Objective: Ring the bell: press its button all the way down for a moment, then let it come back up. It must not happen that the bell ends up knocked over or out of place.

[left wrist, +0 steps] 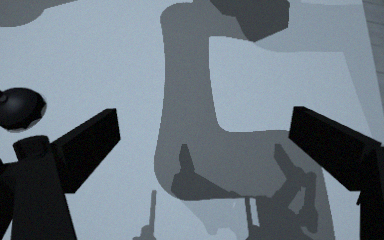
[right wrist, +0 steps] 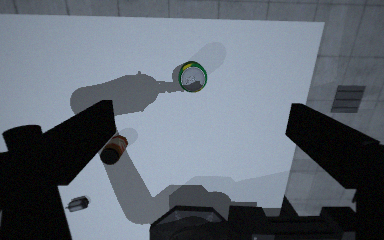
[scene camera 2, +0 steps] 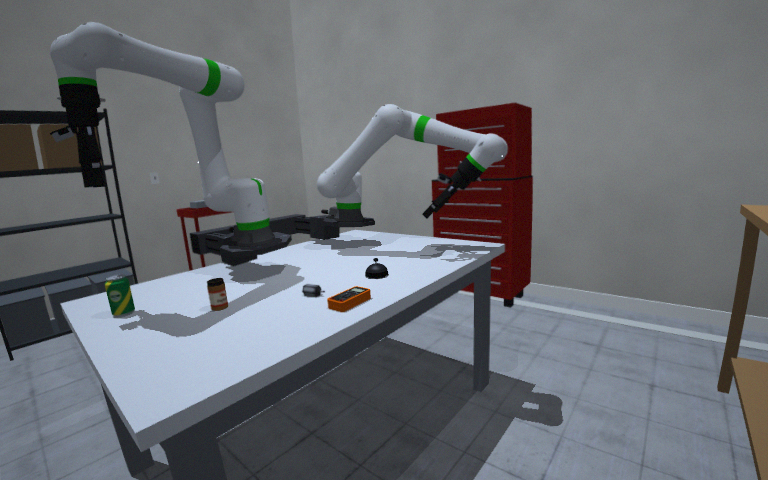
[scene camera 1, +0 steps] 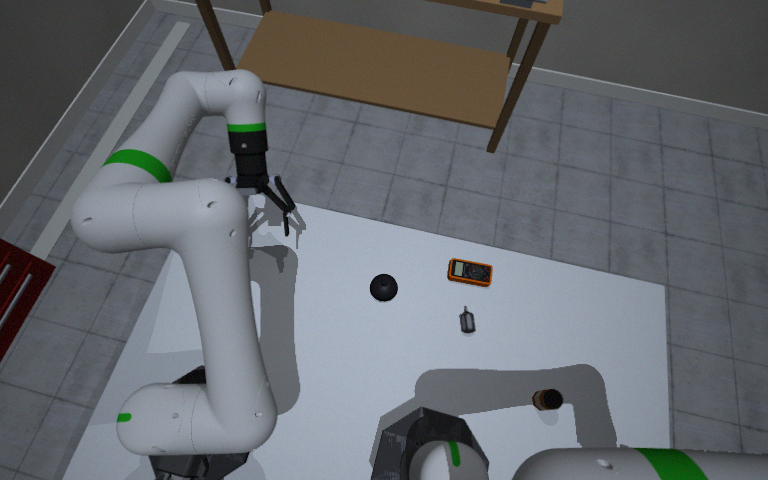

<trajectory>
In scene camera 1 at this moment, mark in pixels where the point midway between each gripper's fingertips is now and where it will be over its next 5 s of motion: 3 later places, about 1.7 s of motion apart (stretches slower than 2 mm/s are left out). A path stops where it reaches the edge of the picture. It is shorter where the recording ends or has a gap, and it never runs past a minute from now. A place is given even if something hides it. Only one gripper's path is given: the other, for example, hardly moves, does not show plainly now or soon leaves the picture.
My left gripper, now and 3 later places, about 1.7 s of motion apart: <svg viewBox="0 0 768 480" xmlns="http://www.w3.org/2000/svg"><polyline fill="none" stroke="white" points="259,235 385,272 383,278 381,281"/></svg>
</trajectory>
